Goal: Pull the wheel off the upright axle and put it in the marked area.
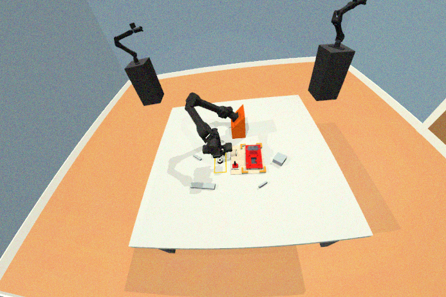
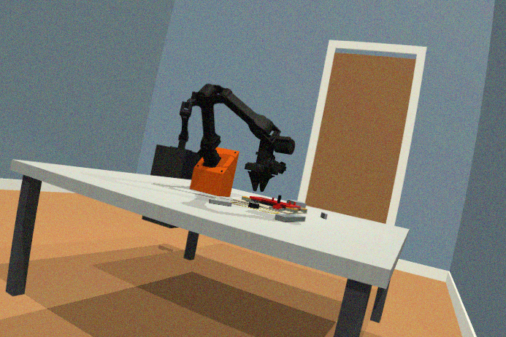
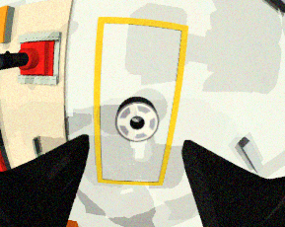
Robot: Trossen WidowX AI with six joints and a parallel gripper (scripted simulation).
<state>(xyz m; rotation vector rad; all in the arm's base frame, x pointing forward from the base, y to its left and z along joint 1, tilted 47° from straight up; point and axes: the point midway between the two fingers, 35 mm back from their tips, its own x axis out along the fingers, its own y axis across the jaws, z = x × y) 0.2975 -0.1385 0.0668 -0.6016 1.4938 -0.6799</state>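
Right now the wheel is 10 mm behind my gripper tip and 50 mm below it. The rest, counted from my gripper tip: axle 60 mm ahead, 100 mm to the left, 30 mm below; beige board 200 mm to the left, 50 mm below; long bar 180 mm ahead, 120 mm to the right, 50 mm below.
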